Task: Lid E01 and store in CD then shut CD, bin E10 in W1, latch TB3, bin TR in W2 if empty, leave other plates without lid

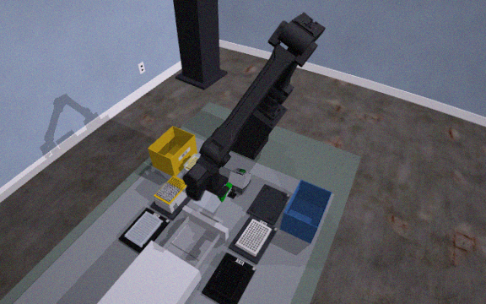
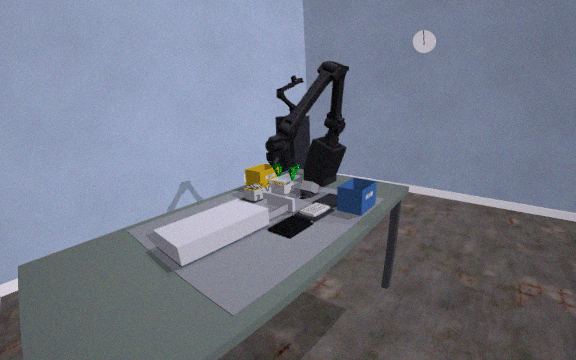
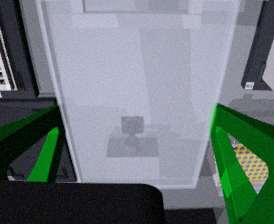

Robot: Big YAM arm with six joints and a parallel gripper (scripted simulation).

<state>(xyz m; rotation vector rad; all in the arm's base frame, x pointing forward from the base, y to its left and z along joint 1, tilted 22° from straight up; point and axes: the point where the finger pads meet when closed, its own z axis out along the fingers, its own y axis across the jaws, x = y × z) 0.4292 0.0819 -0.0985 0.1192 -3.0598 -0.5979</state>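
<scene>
The clear plate lies 210 mm ahead of my hand, 180 mm to the right of it and 130 mm below it. The rest, counted from my hand: tip rack TR (30 mm ahead, 190 mm to the right, 90 mm below); plate lid (right at my hand); cooler drawer (180 mm ahead, 10 mm to the left, 120 mm below).
</scene>
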